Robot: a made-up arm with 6 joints.
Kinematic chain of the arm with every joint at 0, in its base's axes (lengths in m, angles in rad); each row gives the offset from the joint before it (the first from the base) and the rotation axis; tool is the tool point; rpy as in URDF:
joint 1: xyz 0 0 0.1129 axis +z
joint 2: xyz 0 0 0 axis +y
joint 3: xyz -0.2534 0 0.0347 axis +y
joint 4: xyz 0.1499 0 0.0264 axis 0.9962 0 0.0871
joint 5: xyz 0 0 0 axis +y
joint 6: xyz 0.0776 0 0.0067 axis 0.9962 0 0.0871
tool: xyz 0 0 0 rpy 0 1.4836 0
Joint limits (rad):
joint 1: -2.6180..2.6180
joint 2: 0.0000..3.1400
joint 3: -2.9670..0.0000
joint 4: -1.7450..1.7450
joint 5: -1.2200..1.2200
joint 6: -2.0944..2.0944
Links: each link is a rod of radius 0.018 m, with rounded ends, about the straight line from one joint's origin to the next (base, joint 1, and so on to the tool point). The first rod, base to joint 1, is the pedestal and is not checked.
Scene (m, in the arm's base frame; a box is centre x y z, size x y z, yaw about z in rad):
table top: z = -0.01
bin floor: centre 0.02 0.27 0 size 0.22 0.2 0.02 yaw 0.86
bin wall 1: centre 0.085 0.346 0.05 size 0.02 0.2 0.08 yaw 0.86
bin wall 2: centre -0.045 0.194 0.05 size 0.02 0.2 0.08 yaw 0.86
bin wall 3: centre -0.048 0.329 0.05 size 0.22 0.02 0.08 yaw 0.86
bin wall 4: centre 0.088 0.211 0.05 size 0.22 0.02 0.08 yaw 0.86
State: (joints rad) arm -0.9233 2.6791 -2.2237 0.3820 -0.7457 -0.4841
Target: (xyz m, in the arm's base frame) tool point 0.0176 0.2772 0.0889
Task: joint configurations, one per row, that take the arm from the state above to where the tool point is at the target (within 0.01 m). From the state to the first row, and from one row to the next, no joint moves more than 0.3 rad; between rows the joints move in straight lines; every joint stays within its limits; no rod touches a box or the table.
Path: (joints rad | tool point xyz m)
1: -0.6669 2.5222 -2.0083 0.3411 -0.6810 -0.4654 | 0.3389 -0.2876 0.1980
2: -0.4105 2.3652 -1.7930 0.3003 -0.6163 -0.4467 | 0.3814 -0.1805 0.2151
3: -0.1540 2.2083 -1.5776 0.2594 -0.5517 -0.4280 | 0.3863 -0.0705 0.2282
4: 0.1024 2.0513 -1.3622 0.2186 -0.4870 -0.4093 | 0.3562 0.0287 0.2369
5: 0.3588 1.8944 -1.1469 0.1777 -0.4223 -0.3906 | 0.2985 0.1059 0.2407
6: 0.6152 1.7374 -0.9315 0.1369 -0.3576 -0.3718 | 0.2241 0.1538 0.2394
7: 0.8716 1.5805 -0.7161 0.0960 -0.2930 -0.3531 | 0.1454 0.1696 0.2327
8: 1.0868 1.7889 -0.7783 0.1733 -0.2319 -0.3968 | 0.1193 0.2203 0.1899
9: 1.3020 1.9974 -0.8404 0.2507 -0.1709 -0.4404 | 0.0746 0.2584 0.1414
10: 1.5172 2.2058 -0.9026 0.3280 -0.1099 -0.4841 | 0.0176 0.2772 0.0889

